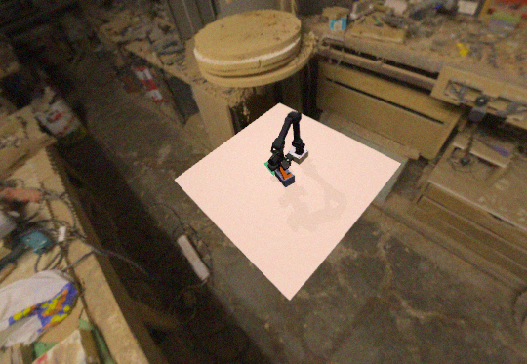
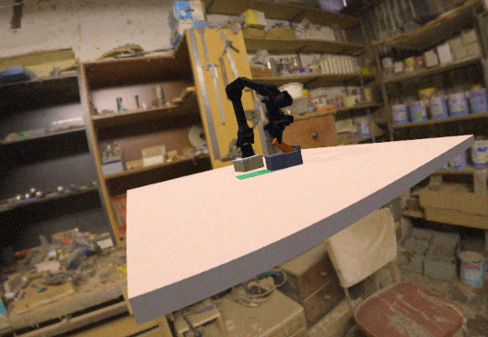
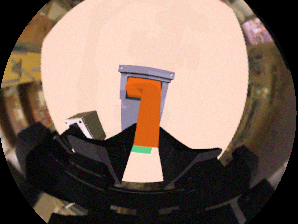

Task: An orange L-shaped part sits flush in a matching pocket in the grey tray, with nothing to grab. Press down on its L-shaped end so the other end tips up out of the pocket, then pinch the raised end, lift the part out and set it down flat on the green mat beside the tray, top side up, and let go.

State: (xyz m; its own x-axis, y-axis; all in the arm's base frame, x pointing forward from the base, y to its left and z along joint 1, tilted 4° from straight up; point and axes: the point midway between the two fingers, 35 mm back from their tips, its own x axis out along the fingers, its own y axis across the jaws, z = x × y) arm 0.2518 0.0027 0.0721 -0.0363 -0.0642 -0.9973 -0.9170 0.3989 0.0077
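The green mat is 13 cm to the right of my gripper tip, 13 cm below it and 7 cm behind it. From my gripper tip the other things lie so: orange L-shaped part 4 cm to the left, 3 cm below.
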